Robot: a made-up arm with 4 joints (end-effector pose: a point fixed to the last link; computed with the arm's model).
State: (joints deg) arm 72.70 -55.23 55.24 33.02
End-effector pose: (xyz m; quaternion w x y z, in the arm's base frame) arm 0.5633 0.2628 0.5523 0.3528 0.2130 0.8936 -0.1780
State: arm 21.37 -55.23 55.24 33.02
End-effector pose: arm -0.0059 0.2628 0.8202 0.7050 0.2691 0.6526 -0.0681
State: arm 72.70 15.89 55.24 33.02
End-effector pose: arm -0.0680 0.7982 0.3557 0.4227 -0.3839 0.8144 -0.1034
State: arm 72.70 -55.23 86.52 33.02
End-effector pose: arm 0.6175 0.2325 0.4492 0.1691 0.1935 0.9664 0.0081
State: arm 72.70 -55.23 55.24 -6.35
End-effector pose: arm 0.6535 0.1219 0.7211 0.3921 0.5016 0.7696 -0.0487
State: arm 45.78 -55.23 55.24 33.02
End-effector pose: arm 0.2948 0.2628 0.7577 0.5511 0.2486 0.7869 -0.1235
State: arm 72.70 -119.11 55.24 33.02
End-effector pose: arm 0.3535 -0.4794 0.4870 0.1760 0.6876 0.6787 -0.1886
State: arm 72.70 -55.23 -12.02 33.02
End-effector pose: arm 0.4108 0.4498 0.6055 0.6444 0.2012 0.5265 -0.5168
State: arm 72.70 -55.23 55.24 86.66
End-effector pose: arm 0.3092 0.2415 0.3619 0.2346 -0.2131 0.8936 -0.3180
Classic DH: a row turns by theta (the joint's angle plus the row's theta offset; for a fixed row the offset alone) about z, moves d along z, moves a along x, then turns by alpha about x. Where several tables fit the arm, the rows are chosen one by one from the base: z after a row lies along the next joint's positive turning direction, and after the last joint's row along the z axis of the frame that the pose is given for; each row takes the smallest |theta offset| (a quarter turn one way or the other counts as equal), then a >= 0, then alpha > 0; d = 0 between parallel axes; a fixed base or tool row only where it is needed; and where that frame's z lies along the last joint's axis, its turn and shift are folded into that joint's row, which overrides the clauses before.
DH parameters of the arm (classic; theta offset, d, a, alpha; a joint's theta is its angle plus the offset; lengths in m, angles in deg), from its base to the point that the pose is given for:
base (fixed): 0 0.094 0 -90
joint 1: 90 0.068 0.031 -90
joint 2: 0 0.147 -0.056 90
joint 3: 90 0.377 0.385 90
joint 4: 84.31 0 0.3527 180
tool (fixed): -95.69 0.005 0 0

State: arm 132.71 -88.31 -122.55 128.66
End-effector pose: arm 0.1827 0.0952 0.0659 0.1877 0.2415 0.3558 0.8831
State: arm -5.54 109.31 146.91 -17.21
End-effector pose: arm 0.3696 0.1539 -0.6788 0.3077 -0.1104 0.5689 -0.7547
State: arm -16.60 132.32 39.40 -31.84
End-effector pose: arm -0.3497 -0.0484 -0.8588 0.4988 -0.7547 0.2983 -0.3043
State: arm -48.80 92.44 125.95 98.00
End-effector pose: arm 0.2170 0.1319 -0.2606 0.1895 0.3473 -0.2581 0.8814
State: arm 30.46 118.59 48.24 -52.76
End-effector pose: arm -0.9212 0.3004 -0.2891 0.4128 -0.6172 0.6675 0.0564
